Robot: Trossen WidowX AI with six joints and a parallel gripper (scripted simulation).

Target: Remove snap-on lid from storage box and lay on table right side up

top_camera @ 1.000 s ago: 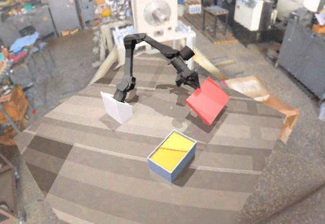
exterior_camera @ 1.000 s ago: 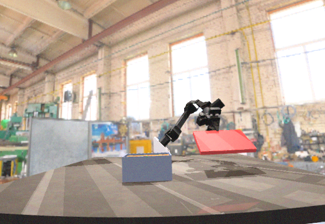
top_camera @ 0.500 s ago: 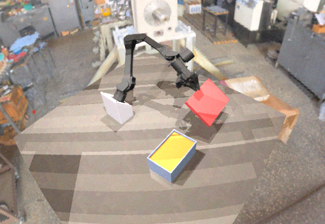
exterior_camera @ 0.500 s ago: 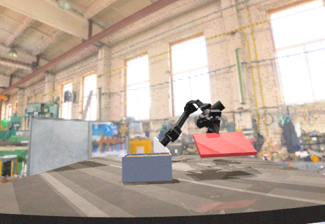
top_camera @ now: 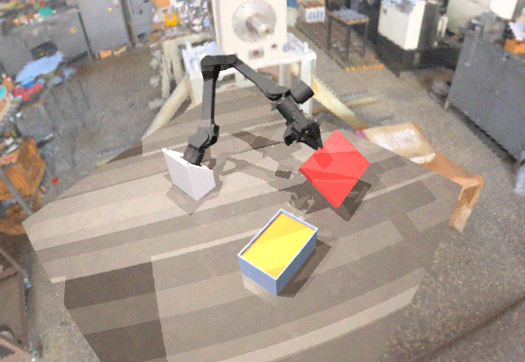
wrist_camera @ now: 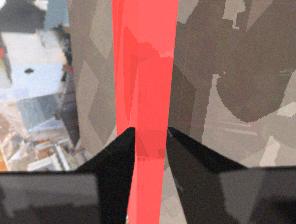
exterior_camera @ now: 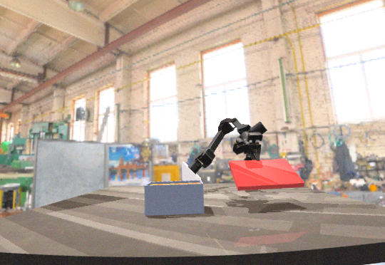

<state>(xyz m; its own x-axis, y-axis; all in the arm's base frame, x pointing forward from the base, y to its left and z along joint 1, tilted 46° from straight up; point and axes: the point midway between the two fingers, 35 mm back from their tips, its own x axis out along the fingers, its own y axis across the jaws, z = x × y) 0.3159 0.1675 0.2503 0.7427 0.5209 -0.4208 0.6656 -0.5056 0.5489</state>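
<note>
Now: the flat red lid 7 cm ahead of my gripper tip and 4 cm below it. The rest, counted from my gripper tip: storage box (10 cm ahead, 34 cm to the right, 11 cm below).
</note>
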